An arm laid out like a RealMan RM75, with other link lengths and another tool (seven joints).
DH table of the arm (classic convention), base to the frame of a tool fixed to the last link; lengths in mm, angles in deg. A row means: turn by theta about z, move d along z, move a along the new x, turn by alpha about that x. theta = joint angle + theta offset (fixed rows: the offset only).
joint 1: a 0  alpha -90  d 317.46  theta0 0
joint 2: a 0  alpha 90  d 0  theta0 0
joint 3: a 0  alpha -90  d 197.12  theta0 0
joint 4: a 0  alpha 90  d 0  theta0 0
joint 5: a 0  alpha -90  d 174.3  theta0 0
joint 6: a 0  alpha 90  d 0  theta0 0
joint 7: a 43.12  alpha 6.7  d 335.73  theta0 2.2
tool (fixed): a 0  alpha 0  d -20.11  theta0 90
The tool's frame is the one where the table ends.
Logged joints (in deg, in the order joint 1, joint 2, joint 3, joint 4, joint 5, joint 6, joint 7), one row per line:
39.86 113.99 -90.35 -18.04 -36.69 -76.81 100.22
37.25 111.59 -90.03 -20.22 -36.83 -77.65 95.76
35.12 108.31 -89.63 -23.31 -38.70 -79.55 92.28
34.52 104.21 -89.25 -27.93 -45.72 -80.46 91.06
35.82 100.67 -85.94 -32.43 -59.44 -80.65 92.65
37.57 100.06 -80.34 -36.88 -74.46 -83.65 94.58
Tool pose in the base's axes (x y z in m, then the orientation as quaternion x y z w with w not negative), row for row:
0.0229 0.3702 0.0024 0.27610 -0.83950 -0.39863 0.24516
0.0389 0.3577 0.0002 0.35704 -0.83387 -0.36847 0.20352
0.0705 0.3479 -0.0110 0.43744 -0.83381 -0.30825 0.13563
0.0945 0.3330 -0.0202 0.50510 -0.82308 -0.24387 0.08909
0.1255 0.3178 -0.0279 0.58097 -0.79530 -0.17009 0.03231
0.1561 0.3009 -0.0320 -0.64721 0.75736 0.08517 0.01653
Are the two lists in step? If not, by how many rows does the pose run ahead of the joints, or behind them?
The pose runs 2 rows ahead of the joints: the pose in row i belongs to the joints in row i + 2.
